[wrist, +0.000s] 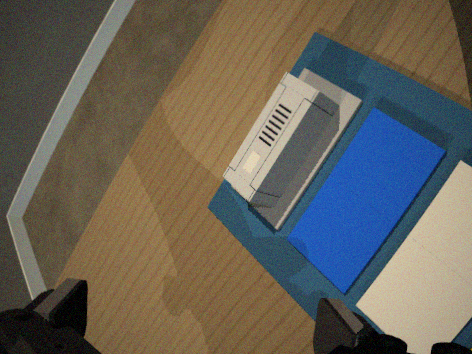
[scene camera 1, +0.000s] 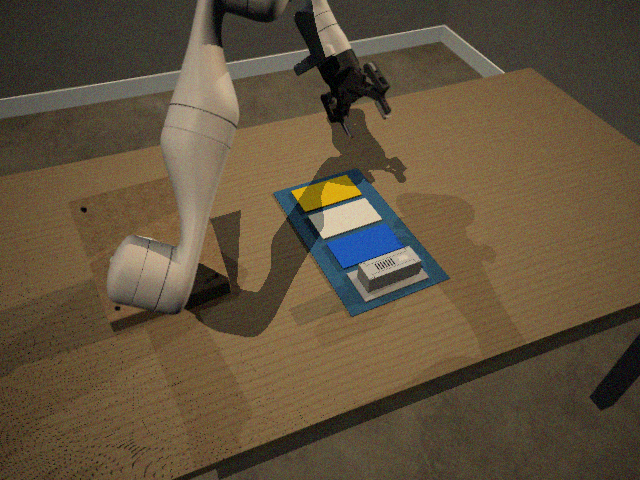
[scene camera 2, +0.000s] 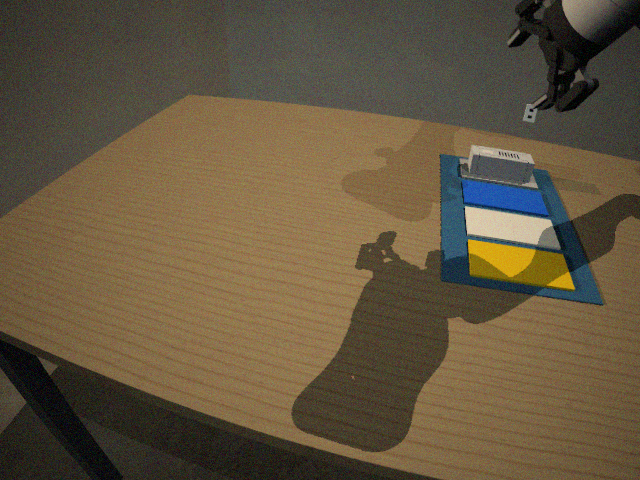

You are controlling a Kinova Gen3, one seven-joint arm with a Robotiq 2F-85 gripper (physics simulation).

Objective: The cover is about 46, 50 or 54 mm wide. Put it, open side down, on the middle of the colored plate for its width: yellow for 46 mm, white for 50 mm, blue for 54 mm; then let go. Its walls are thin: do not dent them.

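Places are measured from the arm's base along level axes (x left, y back, z up), in metres.
Where they show: gripper, fingertip midpoint: (wrist: 202, 316) (scene camera 1: 370, 127) (scene camera 2: 525, 74).
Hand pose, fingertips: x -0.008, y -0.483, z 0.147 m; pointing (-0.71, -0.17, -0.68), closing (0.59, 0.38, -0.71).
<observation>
Each offset is from my fingertips to the top centre of the thing. "pt": to the spot under its first point. Level surfaces: height alone.
The light grey cover {dx -0.178, dy +0.049, dz -0.197 m} (scene camera 1: 390, 268) (scene camera 2: 500, 165) (wrist: 285, 140), with dark slots on its top, stands upright on a grey plate {pt dx -0.203, dy +0.113, dz -0.238 m} (scene camera 1: 368, 295) (scene camera 2: 532, 183) (wrist: 350, 99) at one end of a dark blue board. Beside it lie the blue plate (scene camera 1: 364, 246) (scene camera 2: 504, 197) (wrist: 367, 200), the white plate (scene camera 1: 345, 218) (scene camera 2: 506, 225) (wrist: 425, 255) and the yellow plate (scene camera 1: 330, 191) (scene camera 2: 509, 260), in that order. The cover's open underside is hidden. My gripper (scene camera 1: 368, 126) (scene camera 2: 522, 72) (wrist: 202, 316) is wide open and empty, high above the table, apart from the cover.
The dark blue board (scene camera 1: 433, 268) (scene camera 2: 452, 227) (wrist: 240, 220) lies on the wooden table {dz -0.243 m} (scene camera 1: 516, 206) (scene camera 2: 206, 232) (wrist: 135, 240). The arm's base plate (scene camera 1: 129, 206) is at the left in scene camera 1. A small pale piece with two dark holes (scene camera 2: 529, 112) shows by a fingertip in scene camera 2.
</observation>
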